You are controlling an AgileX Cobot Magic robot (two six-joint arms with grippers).
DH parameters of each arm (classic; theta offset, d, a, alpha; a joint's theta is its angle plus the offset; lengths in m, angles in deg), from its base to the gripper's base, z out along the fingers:
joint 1: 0 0.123 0 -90
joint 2: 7.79 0 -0.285 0
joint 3: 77.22 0 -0.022 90
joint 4: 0 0.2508 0 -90
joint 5: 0 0 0.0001 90
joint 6: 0 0.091 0 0
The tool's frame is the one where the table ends.
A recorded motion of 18 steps. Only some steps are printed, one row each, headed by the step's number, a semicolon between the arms.
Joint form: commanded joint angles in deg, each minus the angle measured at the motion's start. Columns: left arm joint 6, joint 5, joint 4, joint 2, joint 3, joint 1; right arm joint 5, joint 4, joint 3, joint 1, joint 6, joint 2.
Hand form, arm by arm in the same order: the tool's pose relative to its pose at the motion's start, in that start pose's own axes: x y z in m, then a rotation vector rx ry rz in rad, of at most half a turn. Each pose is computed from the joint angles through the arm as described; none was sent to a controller.
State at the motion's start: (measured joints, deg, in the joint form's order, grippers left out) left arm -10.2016 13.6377 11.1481 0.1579 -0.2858 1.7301; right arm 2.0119 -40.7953 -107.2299 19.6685 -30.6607 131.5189
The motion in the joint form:
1: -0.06 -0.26 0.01 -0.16 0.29 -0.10; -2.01 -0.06 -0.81 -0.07 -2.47 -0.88
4: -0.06 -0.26 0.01 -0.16 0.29 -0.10; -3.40 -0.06 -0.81 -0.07 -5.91 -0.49
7: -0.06 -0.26 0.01 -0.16 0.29 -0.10; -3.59 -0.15 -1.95 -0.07 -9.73 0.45
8: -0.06 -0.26 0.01 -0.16 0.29 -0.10; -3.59 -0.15 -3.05 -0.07 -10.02 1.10
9: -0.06 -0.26 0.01 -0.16 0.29 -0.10; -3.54 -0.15 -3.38 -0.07 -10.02 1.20
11: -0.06 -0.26 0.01 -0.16 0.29 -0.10; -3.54 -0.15 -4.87 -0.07 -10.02 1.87
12: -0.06 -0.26 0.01 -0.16 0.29 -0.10; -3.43 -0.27 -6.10 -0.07 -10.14 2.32
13: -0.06 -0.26 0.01 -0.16 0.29 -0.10; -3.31 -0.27 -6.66 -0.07 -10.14 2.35
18: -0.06 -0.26 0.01 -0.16 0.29 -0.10; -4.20 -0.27 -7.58 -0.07 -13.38 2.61
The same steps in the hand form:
1: 0.0011 -0.0002 0.0002 0.0025 -0.0022 -0.0005; -0.0059 -0.0134 -0.0050 0.0471 -0.0374 -0.0434
4: 0.0011 -0.0002 0.0002 0.0025 -0.0022 -0.0005; -0.0068 -0.0114 -0.0031 0.0551 -0.0544 -0.1037
7: 0.0011 -0.0002 0.0002 0.0025 -0.0022 -0.0005; -0.0068 -0.0105 0.0008 0.0622 -0.0561 -0.1719
8: 0.0011 -0.0002 0.0002 0.0025 -0.0022 -0.0005; -0.0072 -0.0116 0.0033 0.0700 -0.0578 -0.1769
9: 0.0011 -0.0002 0.0002 0.0025 -0.0022 -0.0005; -0.0075 -0.0126 0.0036 0.0734 -0.0580 -0.1769
11: 0.0011 -0.0002 0.0002 0.0025 -0.0022 -0.0005; -0.0085 -0.0156 0.0058 0.0873 -0.0613 -0.1768
12: 0.0011 -0.0002 0.0002 0.0025 -0.0022 -0.0005; -0.0095 -0.0188 0.0070 0.0996 -0.0627 -0.1809
13: 0.0011 -0.0002 0.0002 0.0025 -0.0022 -0.0005; -0.0103 -0.0216 0.0066 0.1074 -0.0632 -0.1808
18: 0.0011 -0.0002 0.0002 0.0025 -0.0022 -0.0005; -0.0126 -0.0253 0.0069 0.1300 -0.0749 -0.2375

